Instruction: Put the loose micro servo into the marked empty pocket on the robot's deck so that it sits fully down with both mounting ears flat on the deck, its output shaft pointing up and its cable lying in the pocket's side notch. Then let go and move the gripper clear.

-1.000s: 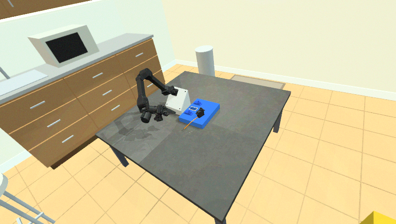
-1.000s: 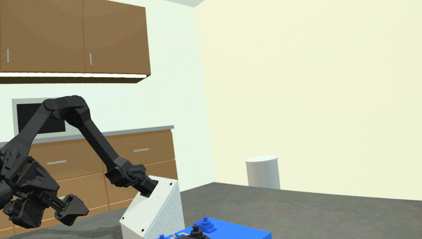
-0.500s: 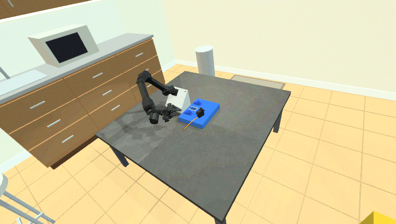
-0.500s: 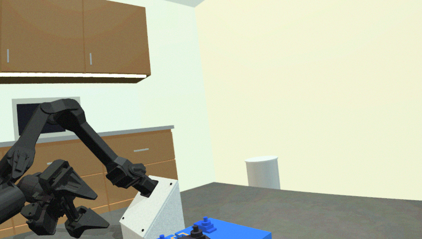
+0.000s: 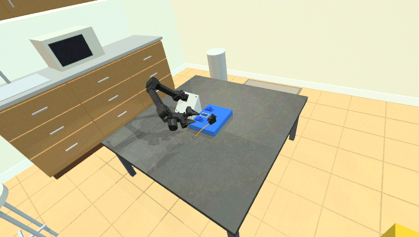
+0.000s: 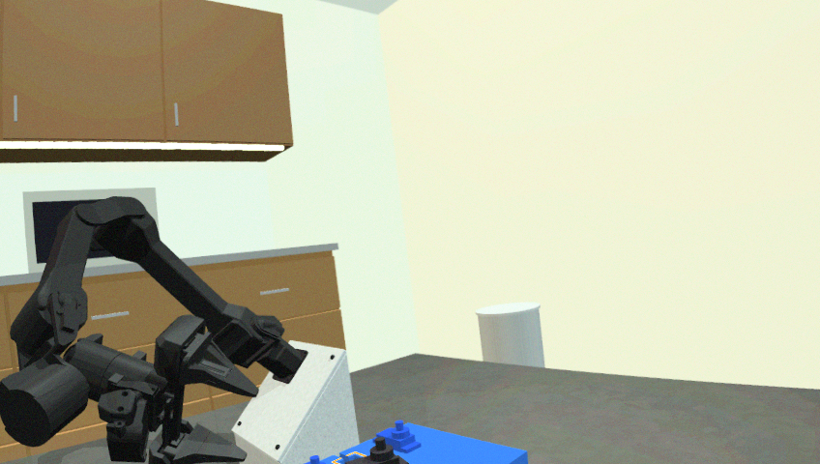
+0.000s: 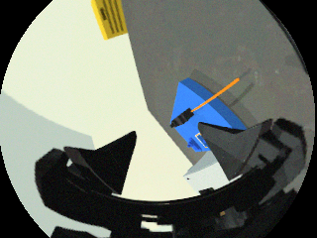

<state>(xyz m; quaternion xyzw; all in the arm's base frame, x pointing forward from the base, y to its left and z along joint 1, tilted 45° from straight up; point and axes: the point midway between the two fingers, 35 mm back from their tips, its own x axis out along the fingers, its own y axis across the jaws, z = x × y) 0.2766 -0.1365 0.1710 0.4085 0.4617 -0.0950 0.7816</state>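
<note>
Now: gripper tip 10 mm short of the robot deck, 190 mm to the right of it and 160 mm above it.
</note>
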